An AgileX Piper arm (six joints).
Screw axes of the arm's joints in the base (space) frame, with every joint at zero. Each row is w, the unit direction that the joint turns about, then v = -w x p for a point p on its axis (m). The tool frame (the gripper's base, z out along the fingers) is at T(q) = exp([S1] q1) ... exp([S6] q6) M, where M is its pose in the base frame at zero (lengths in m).
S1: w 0 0 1 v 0 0 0
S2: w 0 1 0 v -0.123 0 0
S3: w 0 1 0 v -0.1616 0 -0.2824
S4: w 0.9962 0 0.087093 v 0 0.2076 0
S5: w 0 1 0 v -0.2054 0 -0.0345
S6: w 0.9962 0 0.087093 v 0 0.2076 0
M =
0.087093 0 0.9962 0.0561
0 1 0 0
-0.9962 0 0.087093 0.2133
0 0 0 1
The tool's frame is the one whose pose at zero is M.
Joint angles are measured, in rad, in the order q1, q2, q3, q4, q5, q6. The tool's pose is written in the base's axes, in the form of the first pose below.
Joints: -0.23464 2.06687 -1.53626 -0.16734 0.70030 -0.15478
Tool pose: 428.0, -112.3, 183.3, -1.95, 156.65, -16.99
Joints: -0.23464 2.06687 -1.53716 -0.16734 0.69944 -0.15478
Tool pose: 428.2, -112.4, 183.5, -1.95, 156.55, -17.01
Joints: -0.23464 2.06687 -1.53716 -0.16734 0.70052 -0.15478
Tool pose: 428.1, -112.4, 183.5, -1.94, 156.61, -17.01
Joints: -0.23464 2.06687 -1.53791 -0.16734 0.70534 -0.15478
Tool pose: 427.8, -112.4, 183.5, -1.91, 156.85, -16.99
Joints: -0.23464 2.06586 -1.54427 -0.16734 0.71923 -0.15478
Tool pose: 427.6, -112.5, 185.2, -1.80, 157.22, -17.00
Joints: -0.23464 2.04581 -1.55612 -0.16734 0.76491 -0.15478
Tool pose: 424.4, -112.2, 195.7, -1.37, 158.03, -17.15
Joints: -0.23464 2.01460 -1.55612 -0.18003 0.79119 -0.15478
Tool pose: 419.7, -112.2, 208.5, -1.61, 157.79, -18.27
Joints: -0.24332 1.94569 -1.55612 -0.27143 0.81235 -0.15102
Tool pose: 409.2, -119.8, 238.7, -3.83, 155.19, -25.40
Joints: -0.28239 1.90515 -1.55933 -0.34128 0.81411 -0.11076
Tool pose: 398.7, -138.7, 258.1, -0.06, 152.78, -30.76
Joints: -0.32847 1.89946 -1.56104 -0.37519 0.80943 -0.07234
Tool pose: 391.3, -158.8, 261.9, 5.05, 152.01, -33.32
